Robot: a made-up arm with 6 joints.
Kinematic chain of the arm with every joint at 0, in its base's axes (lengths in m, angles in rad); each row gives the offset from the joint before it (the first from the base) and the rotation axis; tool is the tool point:
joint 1: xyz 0 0 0.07 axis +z
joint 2: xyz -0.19 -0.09 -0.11 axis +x
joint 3: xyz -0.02 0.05 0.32 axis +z
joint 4: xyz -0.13 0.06 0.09 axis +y
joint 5: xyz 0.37 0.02 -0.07 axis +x
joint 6: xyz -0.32 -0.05 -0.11 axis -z
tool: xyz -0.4 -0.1 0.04
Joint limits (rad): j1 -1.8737..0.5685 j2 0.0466..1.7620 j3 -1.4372..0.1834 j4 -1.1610..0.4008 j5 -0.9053..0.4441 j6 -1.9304..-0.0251
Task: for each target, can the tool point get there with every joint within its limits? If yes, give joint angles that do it. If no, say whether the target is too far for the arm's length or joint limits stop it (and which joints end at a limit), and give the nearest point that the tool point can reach.
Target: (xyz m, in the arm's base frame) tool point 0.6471 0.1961 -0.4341
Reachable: no: joint limits stop it (at a limit: joint 1, joint 2, joint 3, joint 5) | nearest point 0.3519 0.2118 0.0373 | short by 0.556 m
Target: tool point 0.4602 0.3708 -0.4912
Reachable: no: joint limits stop it (at a limit: joint 1, joint 2, joint 4, joint 5) | nearest point 0.0027 0.3864 -0.3245 | short by 0.487 m
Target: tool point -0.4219 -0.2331 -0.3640
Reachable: yes | joints -0.4909 1.5557 -0.0783 0.1116 -0.1134 -1.4918
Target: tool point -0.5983 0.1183 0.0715
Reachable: yes | joints -0.6366 0.7345 -1.2775 0.1705 0.1087 -1.6037
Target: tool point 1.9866 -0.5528 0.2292
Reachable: no: too far | nearest point 0.4240 -0.4993 0.0641 | short by 1.572 m
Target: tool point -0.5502 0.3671 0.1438
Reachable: yes | joints -1.1745 0.4844 -0.6488 -0.3643 -0.0767 -1.0632
